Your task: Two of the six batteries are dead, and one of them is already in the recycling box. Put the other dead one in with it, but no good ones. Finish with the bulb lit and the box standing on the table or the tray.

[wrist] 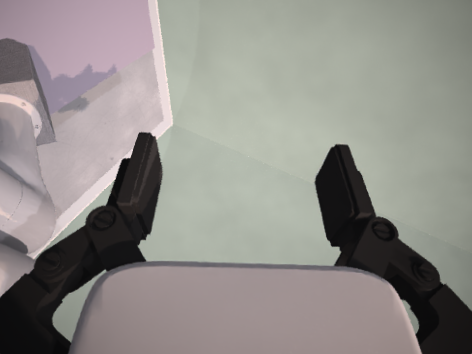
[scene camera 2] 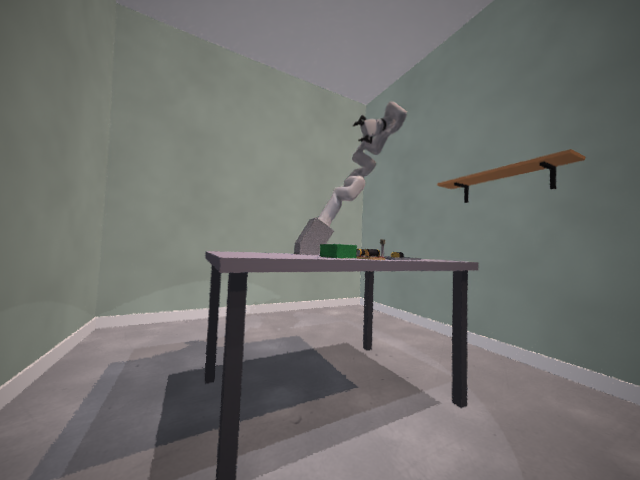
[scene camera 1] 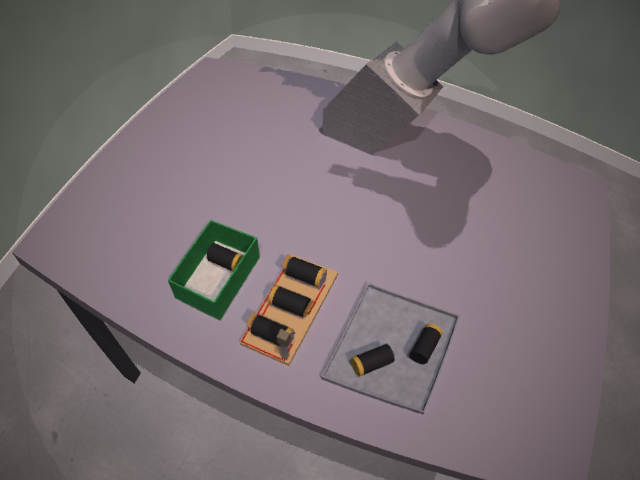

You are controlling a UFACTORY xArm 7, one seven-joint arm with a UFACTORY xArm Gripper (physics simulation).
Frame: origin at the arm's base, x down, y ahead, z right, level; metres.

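Seen in the pictures: gripper, fingertip midpoint: [wrist: 242,157] [scene camera 2: 357,132]; arm's base at its link origin: [wrist: 4,120] [scene camera 2: 321,224] [scene camera 1: 407,75].
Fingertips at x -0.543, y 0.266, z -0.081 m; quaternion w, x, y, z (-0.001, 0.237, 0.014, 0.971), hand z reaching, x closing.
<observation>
Pixels of each thing's top centre, then the offset from my fingertips to it. "spot": a spot on its surface instead.
- green box at its top centre: [scene camera 1: 212,259] [scene camera 2: 337,244] dz +0.247, dx +0.686, dy +0.240 m
- black battery at its top centre: [scene camera 1: 223,252] dz +0.248, dx +0.709, dy +0.204 m
- wooden holder board at a spot on its surface: [scene camera 1: 303,326] spot: dz +0.062, dx +0.736, dy +0.259 m
- small post with a dull brown top, surface spot: [scene camera 1: 283,336] [scene camera 2: 383,239] spot: dz +0.059, dx +0.654, dy +0.328 m
- grey tray at its top centre: [scene camera 1: 395,345] [scene camera 2: 393,256] dz -0.093, dx +0.734, dy +0.230 m
The green box [scene camera 1: 237,284] [scene camera 2: 338,251] stands on the table, with one black battery [scene camera 1: 221,255] lying inside. The wooden holder board [scene camera 1: 303,326] beside it bears three batteries in a row: a back one [scene camera 1: 303,270], a middle one [scene camera 1: 290,301] and a front one [scene camera 1: 269,329]. A small post with a dull brown top [scene camera 1: 283,336] [scene camera 2: 382,241] rises at the board's front end; no glow shows on it. Two batteries [scene camera 1: 373,359] [scene camera 1: 425,343] lie on the grey tray [scene camera 1: 372,315]. My gripper [scene camera 2: 357,132] [wrist: 242,157] is open and empty, high above the table.
The arm's grey base block [scene camera 1: 369,108] [scene camera 2: 312,237] stands at the back of the table [scene camera 1: 180,155] [scene camera 2: 341,265]. A wooden shelf [scene camera 2: 516,167] is on the right wall. The wrist view shows wall, floor and a table corner.
</observation>
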